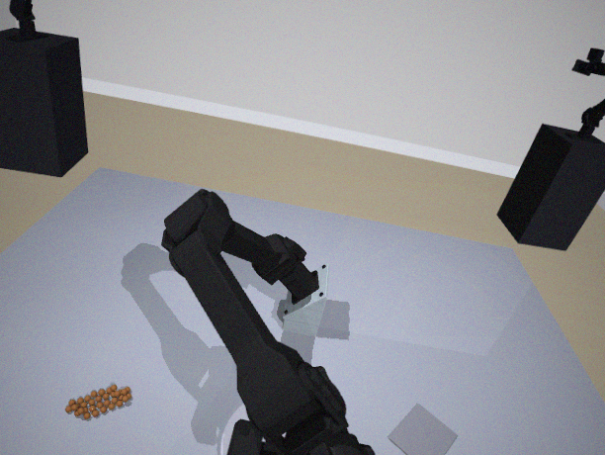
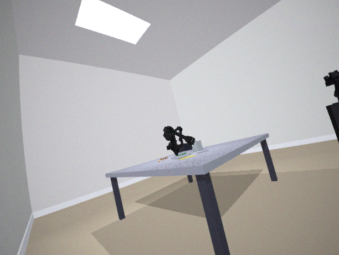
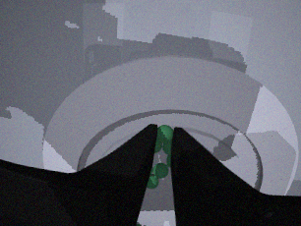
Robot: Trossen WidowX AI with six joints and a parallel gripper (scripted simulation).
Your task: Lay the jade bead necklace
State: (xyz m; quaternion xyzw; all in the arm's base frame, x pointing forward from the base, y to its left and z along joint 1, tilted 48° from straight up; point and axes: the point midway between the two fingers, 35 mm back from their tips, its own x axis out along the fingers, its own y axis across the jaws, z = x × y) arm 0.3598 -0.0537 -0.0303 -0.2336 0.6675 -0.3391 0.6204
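My gripper tip is 60 mm past the round bead board, 10 mm to the left of it and 10 mm above it. From my gripper tip the other things lie so: yellow strip (220 mm to the left, 140 mm ahead, 20 mm below); then flat grey square (230 mm to the left, 110 mm behind, 20 mm below).
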